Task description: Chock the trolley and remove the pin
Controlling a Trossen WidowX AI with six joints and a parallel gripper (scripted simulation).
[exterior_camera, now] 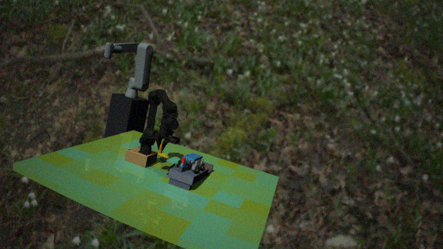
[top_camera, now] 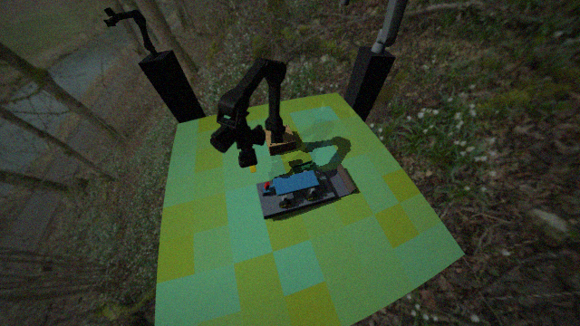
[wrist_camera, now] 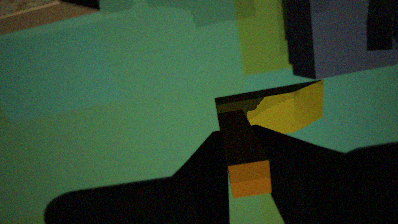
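My gripper tip is 20 mm short of the yellow chock, 10 mm to the right of it and 10 mm above it. Also, from my gripper tip: red-headed stop pin: 130 mm ahead, 60 mm to the left, 40 mm below; blue trolley: 170 mm to the left, 130 mm ahead, 60 mm below; grey ramp: 180 mm to the left, 130 mm below, 130 mm ahead.
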